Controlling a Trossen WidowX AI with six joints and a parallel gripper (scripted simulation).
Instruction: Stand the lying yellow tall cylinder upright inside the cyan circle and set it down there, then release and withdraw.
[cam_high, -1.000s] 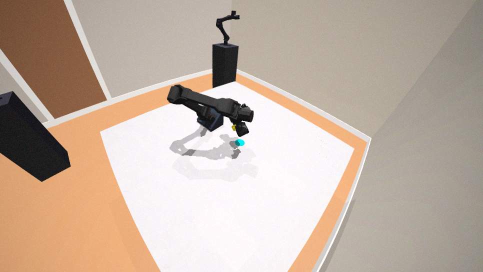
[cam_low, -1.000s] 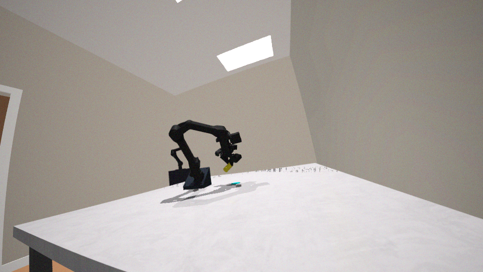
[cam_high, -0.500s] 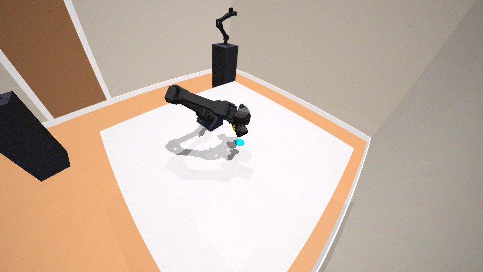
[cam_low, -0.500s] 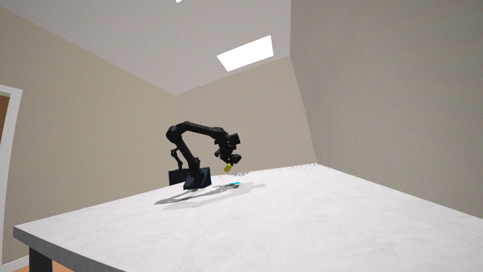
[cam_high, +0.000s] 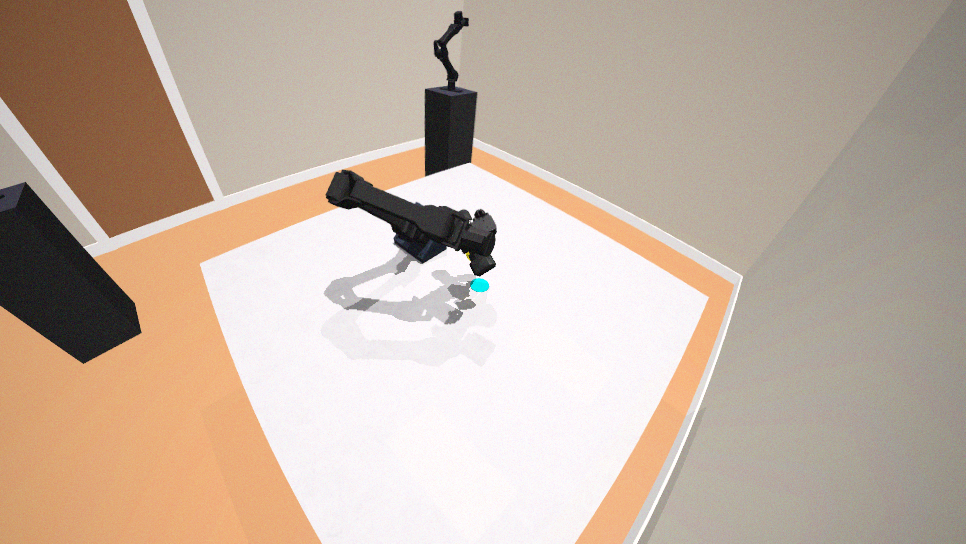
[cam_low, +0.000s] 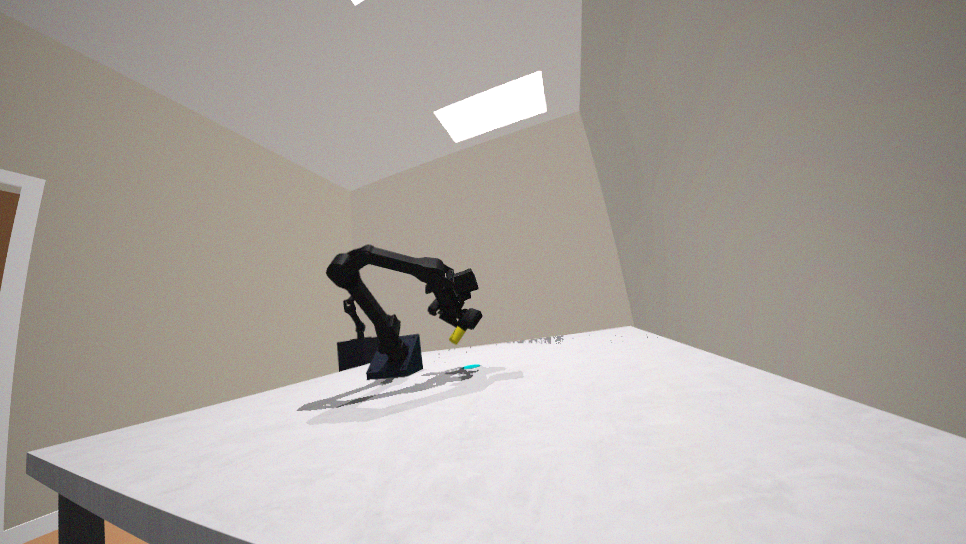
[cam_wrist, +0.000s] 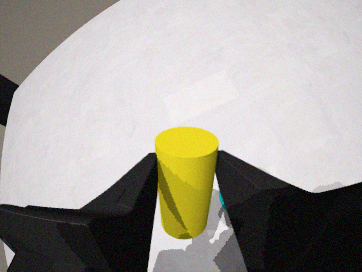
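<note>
Now: the cyan circle 12 cm below my gripper tip, 3 cm to the right of it and 2 cm ahead of it. Also, from my gripper tip: yellow tall cylinder 2 cm below, 1 cm to the right, 1 cm behind.
</note>
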